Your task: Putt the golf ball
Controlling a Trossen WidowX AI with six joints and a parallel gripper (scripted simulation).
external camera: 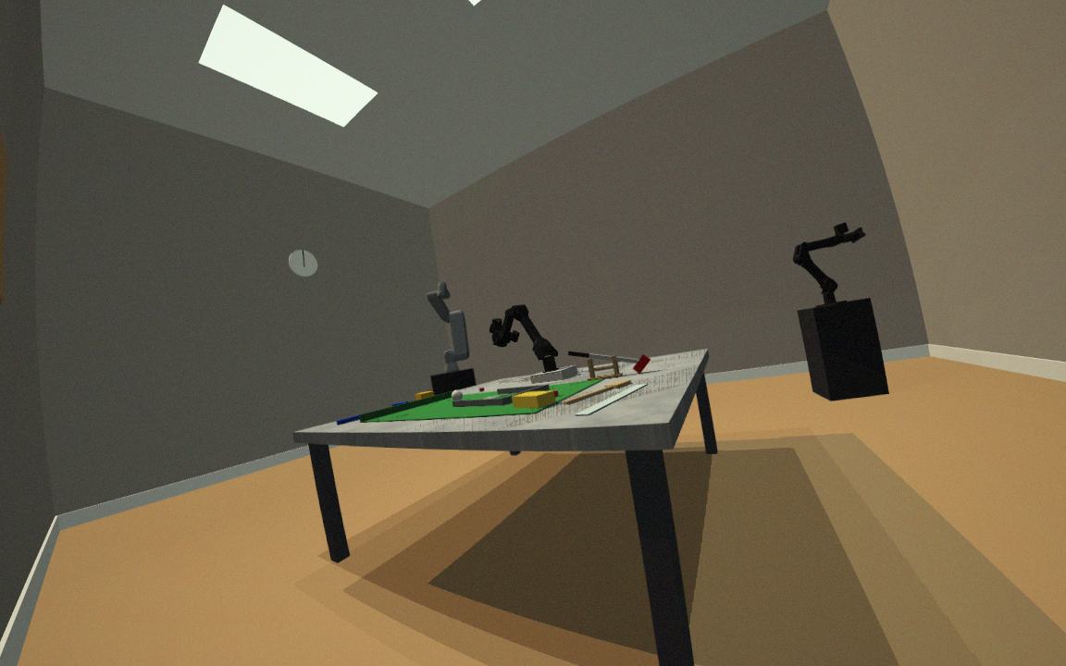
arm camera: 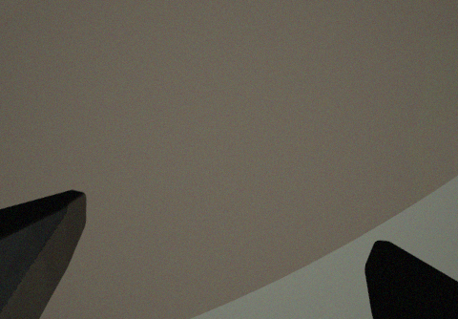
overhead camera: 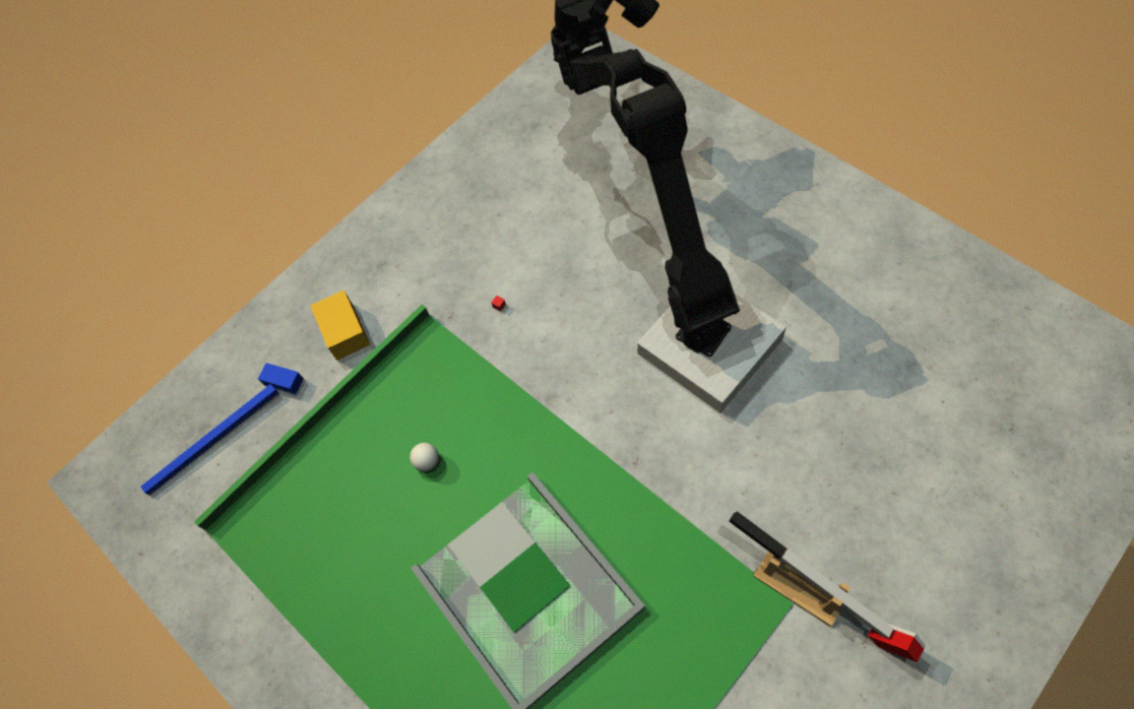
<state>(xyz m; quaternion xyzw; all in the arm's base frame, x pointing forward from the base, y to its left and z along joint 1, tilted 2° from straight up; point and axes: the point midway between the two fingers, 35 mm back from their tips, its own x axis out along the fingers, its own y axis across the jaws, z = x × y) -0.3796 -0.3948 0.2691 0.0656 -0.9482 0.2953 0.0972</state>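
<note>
Right now my gripper tip is 74 cm to the right of the red putter, 65 cm short of it and 24 cm above it. The rest, counted from my gripper tip: white golf ball: 81 cm ahead, 29 cm below, 17 cm to the left; then yellow block: 71 cm ahead, 29 cm below, 10 cm to the right; then dark green rail: 85 cm ahead, 30 cm below, 3 cm to the right.
</note>
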